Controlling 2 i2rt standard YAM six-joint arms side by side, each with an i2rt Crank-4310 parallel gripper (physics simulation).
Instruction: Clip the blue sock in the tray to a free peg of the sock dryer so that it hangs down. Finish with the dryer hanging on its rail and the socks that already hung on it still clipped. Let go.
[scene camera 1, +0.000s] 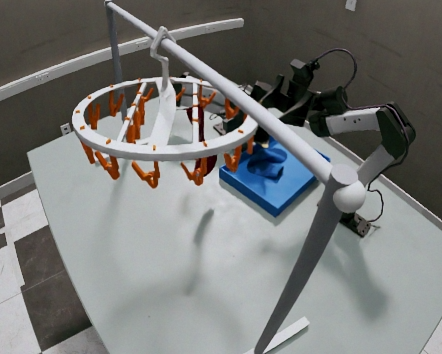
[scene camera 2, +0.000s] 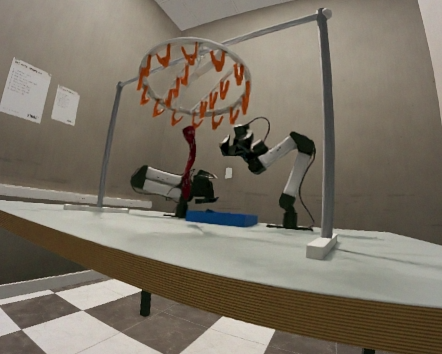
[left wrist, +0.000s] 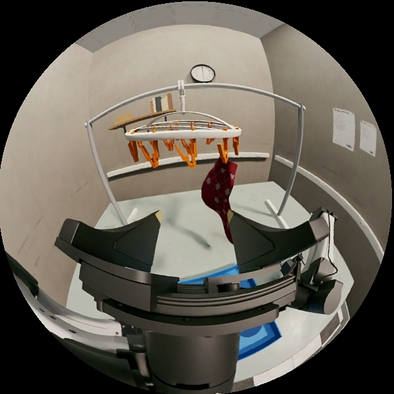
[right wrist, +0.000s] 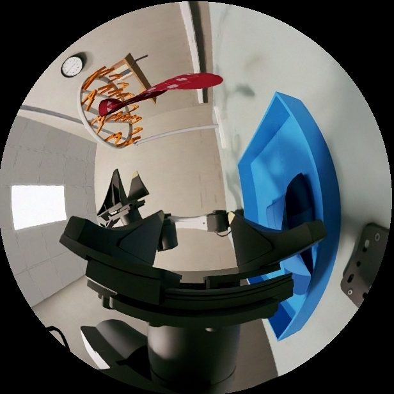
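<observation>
The blue sock (scene camera 1: 267, 167) (right wrist: 299, 280) lies crumpled in the blue tray (scene camera 1: 250, 191) (scene camera 2: 225, 219) (left wrist: 267, 342) (right wrist: 327, 165). The white sock dryer (scene camera 1: 177, 151) (left wrist: 185, 134) (right wrist: 81, 105) hangs by its hook from the rail (scene camera 1: 225, 90) (scene camera 2: 270, 32) (left wrist: 230, 86). A red patterned sock (scene camera 1: 207, 164) (scene camera 2: 189, 162) (left wrist: 220, 185) (right wrist: 185, 81) hangs from one orange peg; other pegs are free. My left gripper (scene camera 2: 229, 141) (left wrist: 194, 211) is open and empty, raised above the tray's level. My right gripper (scene camera 2: 217, 188) is open and empty, low near the tray, partly hidden in scene camera 1.
The rail stands on two grey posts (scene camera 1: 305, 255) (scene camera 2: 327, 125) (left wrist: 102, 170) with white feet (scene camera 1: 287, 335) (scene camera 2: 321, 246). In scene camera 2 the red sock hangs in front of the right arm (scene camera 2: 162, 182). The left arm (scene camera 1: 352, 121) (scene camera 2: 299, 170) reaches in from the right.
</observation>
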